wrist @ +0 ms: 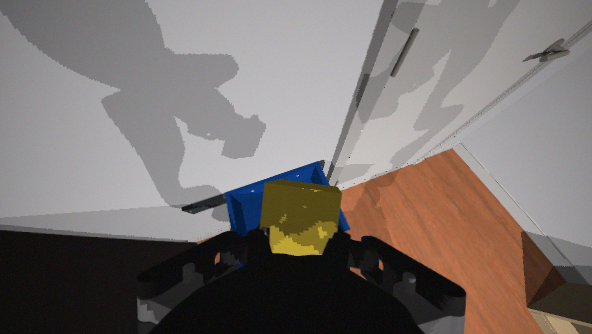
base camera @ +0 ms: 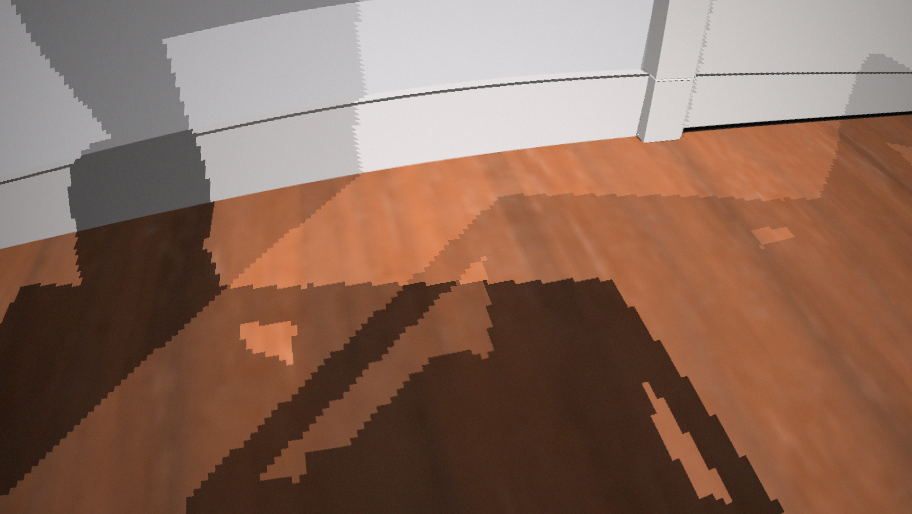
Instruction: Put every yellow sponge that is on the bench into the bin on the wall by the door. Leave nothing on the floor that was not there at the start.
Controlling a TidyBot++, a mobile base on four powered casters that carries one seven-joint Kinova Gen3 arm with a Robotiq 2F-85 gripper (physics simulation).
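Places are measured from the arm's base along level axes (x back, y left, z down), in centimetres.
Pixels of known places: gripper, between the fingertips: [wrist: 299, 228].
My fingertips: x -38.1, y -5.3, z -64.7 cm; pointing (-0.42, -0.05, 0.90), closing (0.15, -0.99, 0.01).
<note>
For each thing: its middle in the pictures, then the offset to it from my fingertips. "spot": a spot on its surface instead. Level surfaces: height alone.
- yellow sponge, middle of its body: [wrist: 298, 237] dx +0.9, dy +0.2, dz -0.8 cm
- blue bin, middle of its body: [wrist: 267, 220] dx -9.1, dy +12.6, dz +49.7 cm
- handle, a spot on its surface: [wrist: 552, 51] spot: dx -45.4, dy -92.5, dz +12.6 cm
- post, a spot on its surface: [base camera: 664, 108] spot: dx -28.9, dy -20.4, dz +99.4 cm
- wooden floor, height of its surface: dz +104.3 cm
My gripper [wrist: 299, 228] is shut on a yellow sponge [wrist: 301, 205], which sticks out past the fingertips in the wrist view. The blue bin [wrist: 236, 212] is on the white wall beyond the sponge; its back edge, its left side and a bit of its right side show. The sponge and the fingers hide most of the bin's inside and its front, so I cannot tell how far above the bin the sponge is. The bin and the gripper do not show in the base camera view. The bench does not show in a way I can make out.
The white door [wrist: 385, 125] with a handle [wrist: 552, 51] stands right of the bin. A wooden piece of furniture [wrist: 565, 300] is at the lower right. In the base camera view, a white wall [base camera: 485, 121] and a post [base camera: 664, 108] border the wooden floor [base camera: 574, 236], crossed by shadows.
</note>
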